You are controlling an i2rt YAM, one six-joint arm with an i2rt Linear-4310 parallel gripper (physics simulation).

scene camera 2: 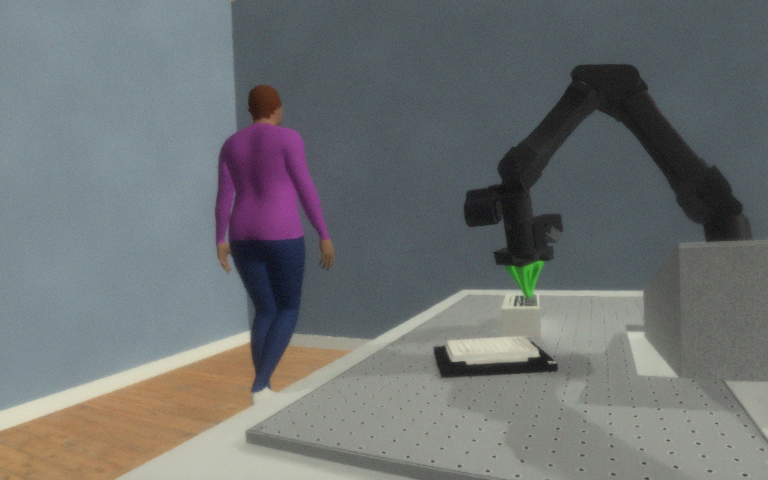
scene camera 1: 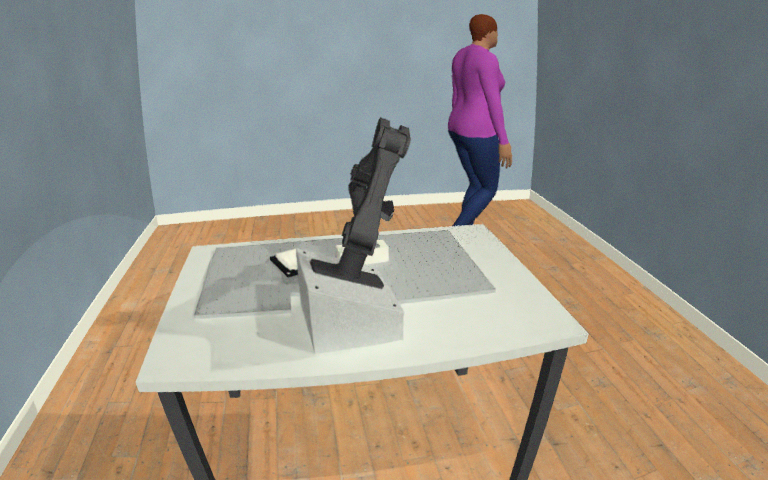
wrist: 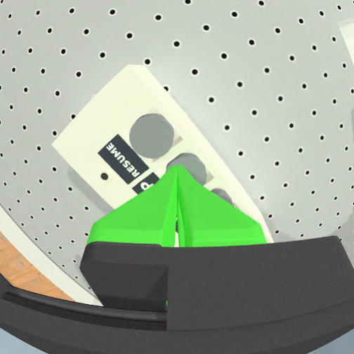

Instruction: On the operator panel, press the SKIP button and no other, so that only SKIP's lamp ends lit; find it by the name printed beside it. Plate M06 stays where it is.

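Places are measured from the arm's base along level axes (x left, y ahead, z down), in centimetres.
Pixels of known places: gripper, between the fingertips: (scene camera 2: 529, 297); arm's base, origin of its link: (scene camera 2: 733, 268) (scene camera 1: 346, 275).
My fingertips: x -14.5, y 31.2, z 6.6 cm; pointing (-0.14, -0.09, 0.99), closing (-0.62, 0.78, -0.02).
Ahead of a thing's pixels: the offset from my fingertips to its middle. "spot": to the spot under its first point. Level surfaces: height alone.
The cream operator panel @[dx +2.0, dy +1.5, dz +2.9 cm] (scene camera 1: 378, 253) (scene camera 2: 521, 322) (wrist: 100, 120) stands on the grey perforated board. In the wrist view a round grey button (wrist: 151, 136) sits beside the label RESUME (wrist: 124, 159). A second grey button (wrist: 187, 167) lies partly behind my fingertips; its label (wrist: 146, 185) shows a final "P", the rest is hidden. Part of a third button (wrist: 220, 195) shows beside the fingers. My gripper (scene camera 2: 529, 295) (wrist: 176, 174) is shut and empty, its green tips at or just above the second button; contact cannot be told. No lit lamp is visible.
A cream plate @[dx +25.2, dy +5.4, dz +3.8 cm] (scene camera 1: 287, 258) (scene camera 2: 491, 349) rests in a black tray @[spot: dx +32.9, dy +9.7, dz +4.6 cm] (scene camera 2: 453, 370) on the perforated board @[dz +5.6 cm] (scene camera 1: 436, 266) (scene camera 2: 368, 413), nearer scene camera 2 than the panel. A person in a purple top (scene camera 1: 476, 90) (scene camera 2: 263, 181) stands beyond the table @[dz +6.9 cm] (scene camera 1: 481, 333).
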